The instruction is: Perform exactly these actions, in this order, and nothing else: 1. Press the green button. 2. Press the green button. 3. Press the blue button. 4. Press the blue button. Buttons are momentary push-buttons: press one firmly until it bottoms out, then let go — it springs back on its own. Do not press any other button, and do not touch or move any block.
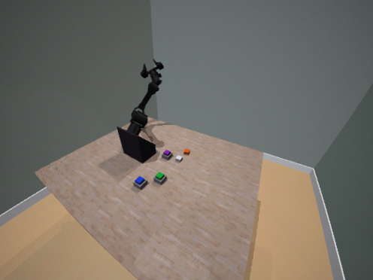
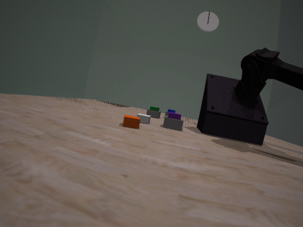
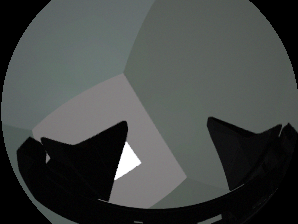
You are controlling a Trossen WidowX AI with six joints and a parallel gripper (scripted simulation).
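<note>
My gripper tip is 46 cm short of the green button, 64 cm to the left of it and 46 cm above it. Round my gripper tip: purple button (41 cm ahead, 46 cm to the right, 46 cm below); then white block (48 cm ahead, 46 cm to the right, 48 cm below); then orange block (50 cm ahead, 38 cm to the right, 48 cm below).
</note>
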